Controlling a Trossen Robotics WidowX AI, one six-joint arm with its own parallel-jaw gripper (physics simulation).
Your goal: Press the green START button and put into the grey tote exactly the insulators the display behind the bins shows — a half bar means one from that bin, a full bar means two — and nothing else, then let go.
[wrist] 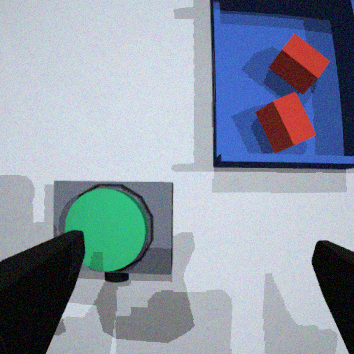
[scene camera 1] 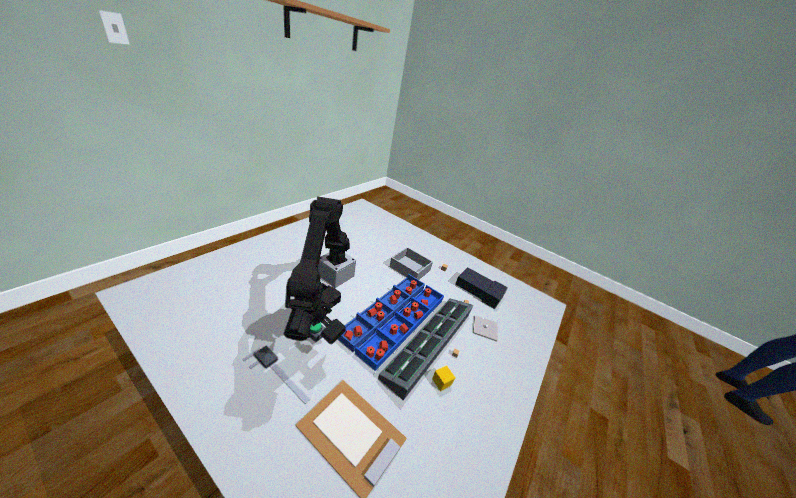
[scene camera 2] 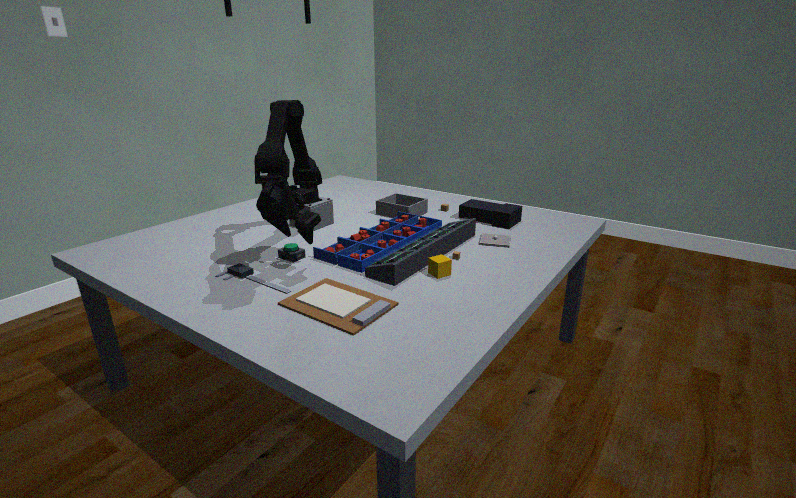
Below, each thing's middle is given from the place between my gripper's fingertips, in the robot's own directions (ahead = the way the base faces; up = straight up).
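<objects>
From my hand: small tool (scene camera 1: 265, 356), 60 mm below, 30 mm ahead, 170 mm to the right. Grey tote (scene camera 1: 407, 261), 40 mm below, 110 mm behind, 530 mm to the left. Black box (scene camera 2: 505, 215), 40 mm below, 180 mm ahead, 690 mm to the left.
</objects>
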